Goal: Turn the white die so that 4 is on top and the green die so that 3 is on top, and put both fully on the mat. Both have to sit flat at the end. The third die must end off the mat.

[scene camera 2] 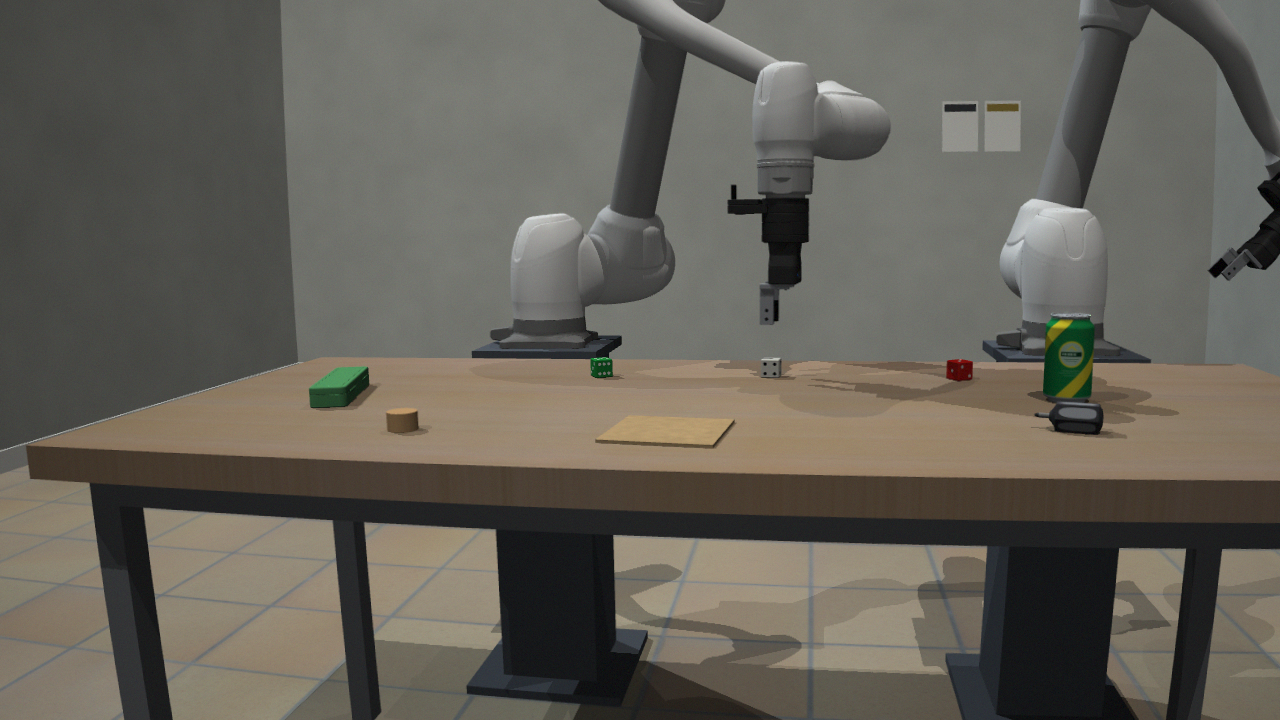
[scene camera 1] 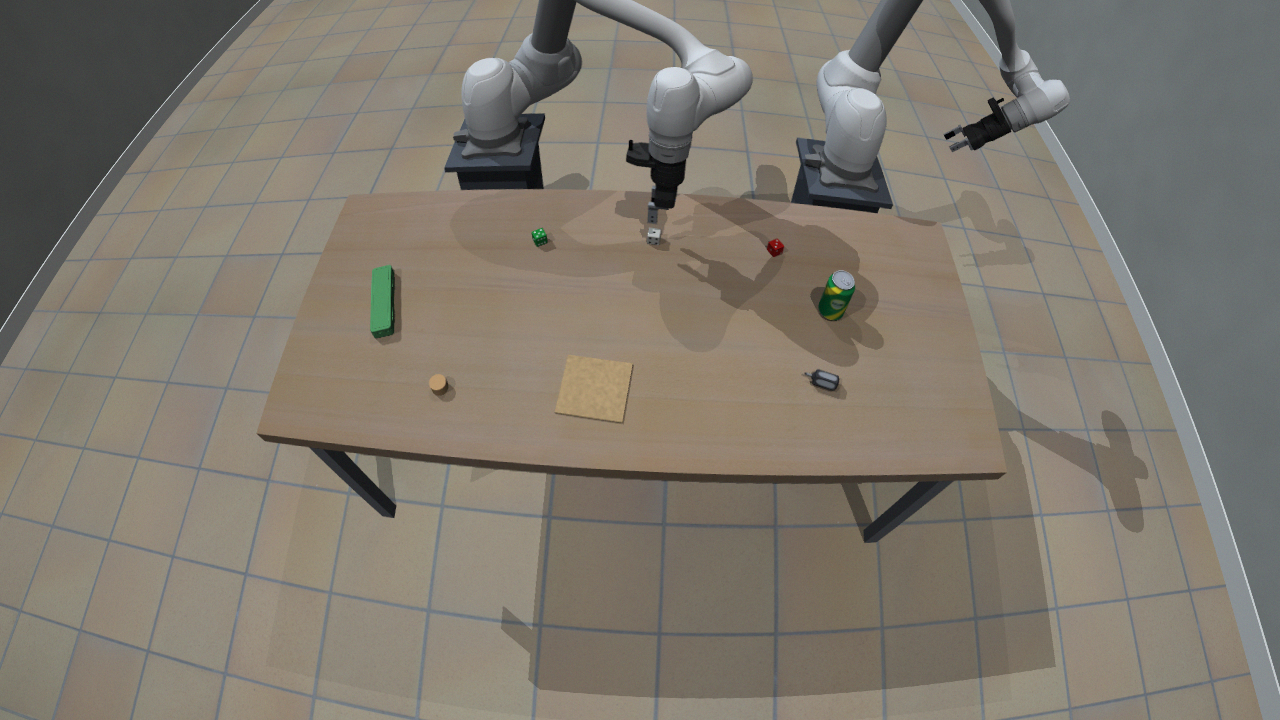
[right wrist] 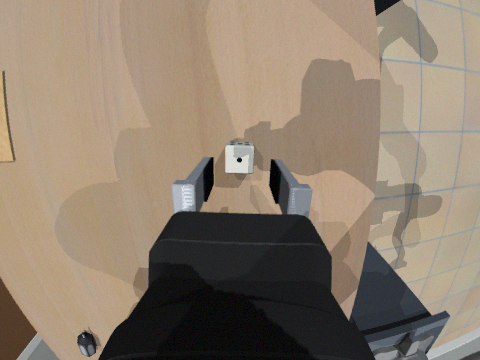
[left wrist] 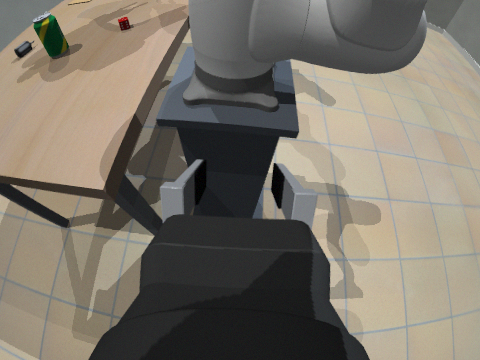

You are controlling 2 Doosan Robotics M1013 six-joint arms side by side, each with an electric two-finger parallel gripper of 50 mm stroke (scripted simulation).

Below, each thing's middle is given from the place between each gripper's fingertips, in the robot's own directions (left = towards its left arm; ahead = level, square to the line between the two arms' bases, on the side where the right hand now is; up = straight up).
I see the white die (right wrist: pixel 239 156) 9 cm below my right hand (scene camera 2: pixel 769 322). Also, from my right hand: tan mat (scene camera 1: pixel 593 388) (43 cm ahead, 10 cm below, 8 cm to the right); then can (scene camera 2: pixel 1069 341) (44 cm to the left, 16 cm ahead, 4 cm below); then dark grey object (scene camera 2: pixel 1087 418) (40 cm to the left, 36 cm ahead, 9 cm below).
My left gripper (scene camera 2: pixel 1218 275) is now 590 mm short of the can, 430 mm to the left of it and 100 mm above it. From my left hand the other things lie so: tan mat (850 mm ahead, 950 mm to the right, 160 mm below); then white die (430 mm ahead, 870 mm to the right, 140 mm below); then dark grey object (790 mm ahead, 470 mm to the right, 140 mm below).
